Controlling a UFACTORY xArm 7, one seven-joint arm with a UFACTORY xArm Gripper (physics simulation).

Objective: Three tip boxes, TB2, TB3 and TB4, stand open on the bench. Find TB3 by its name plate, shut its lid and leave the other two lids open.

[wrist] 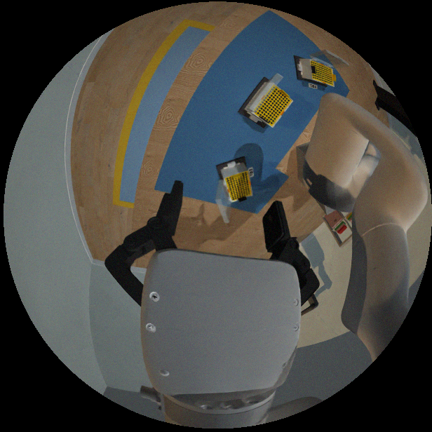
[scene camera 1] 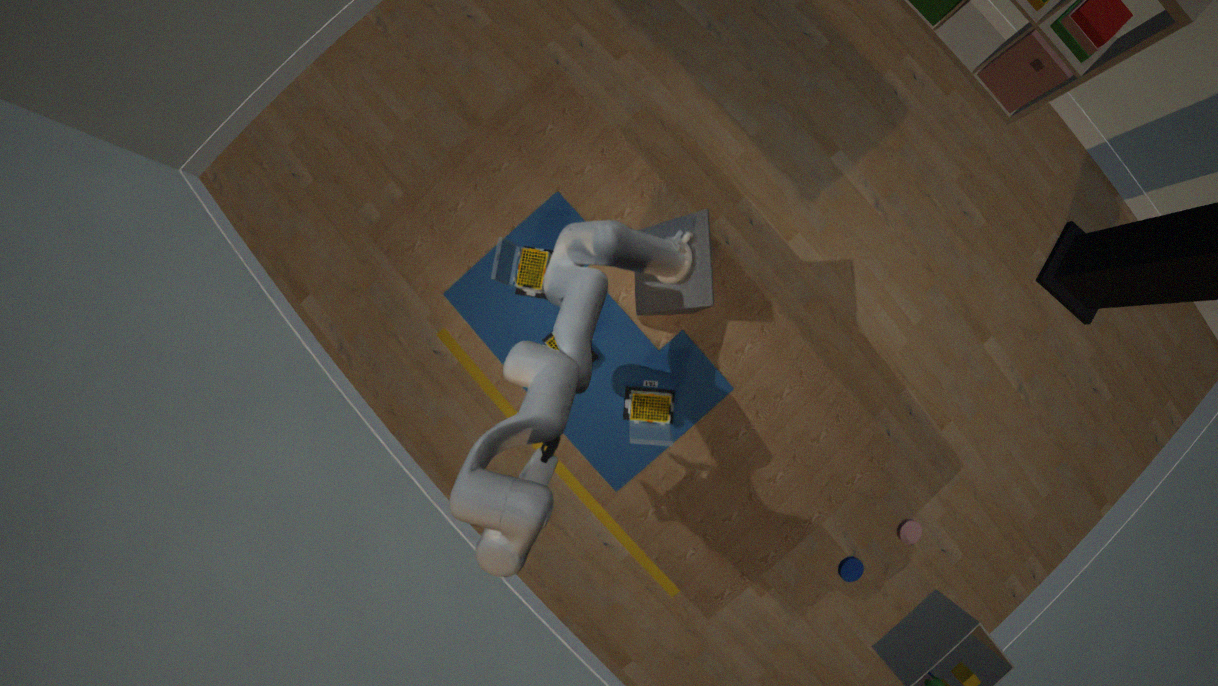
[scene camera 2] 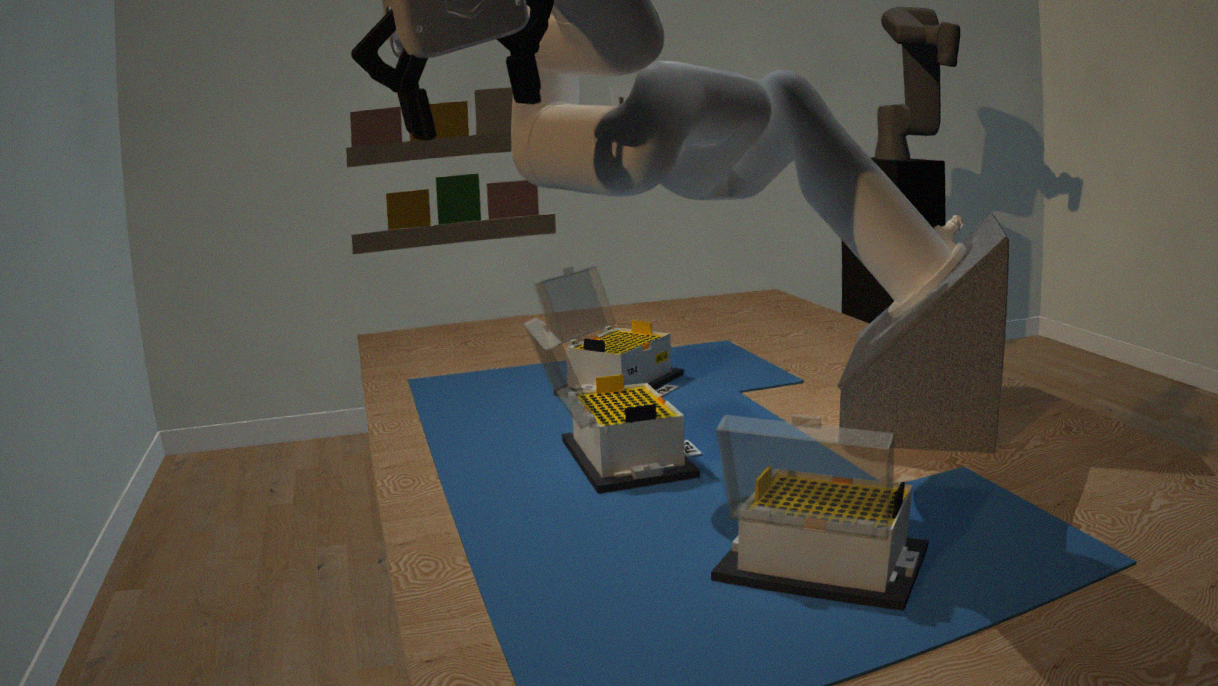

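Seen in the pictures: gripper, fingertip midpoint: [scene camera 1: 543, 450] [scene camera 2: 477, 119]; arm's base at its link origin: [scene camera 1: 672, 260] [scene camera 2: 929, 283].
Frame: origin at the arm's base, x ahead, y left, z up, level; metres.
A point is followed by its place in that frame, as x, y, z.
Note:
Three white tip boxes with yellow racks stand with clear lids raised. The far box [scene camera 1: 532, 268] [scene camera 2: 600, 368] @[0.286, -0.296, -0.116] [wrist: 321, 73] carries a mark that looks like TB4. The middle box [scene camera 2: 643, 444] @[0.384, -0.042, -0.119] [wrist: 273, 105] is mostly hidden under the arm in scene camera 1; its name plate [scene camera 2: 692, 448] @[0.301, -0.077, -0.153] is too small to read surely. The near box [scene camera 1: 651, 407] [scene camera 2: 813, 551] @[0.405, 0.226, -0.121] [wrist: 238, 185] has a plate [scene camera 1: 650, 383] @[0.311, 0.168, -0.153] [wrist: 251, 172] that may read TB3, but it is blurred. Its lid [scene camera 1: 650, 434] @[0.429, 0.240, -0.059] [scene camera 2: 805, 451] @[0.441, 0.249, -0.024] leans back. My gripper [scene camera 2: 474, 112] @[0.555, 0.013, 0.198] [wrist: 227, 200] is open and empty, high above the bench and apart from all boxes.
A blue mat [scene camera 1: 613, 464] @[0.590, 0.224, -0.156] [scene camera 2: 545, 588] @[0.565, 0.099, -0.155] [wrist: 200, 135] lies under the boxes. The arm's grey wedge base [scene camera 1: 677, 298] @[0.078, 0.071, 0.008] [scene camera 2: 929, 383] @[0.103, 0.087, -0.083] stands beside the mat. A yellow floor line [scene camera 1: 613, 528] @[0.743, 0.348, -0.158] [wrist: 122, 145] runs along the bench. Wall shelves [scene camera 2: 451, 234] are behind.

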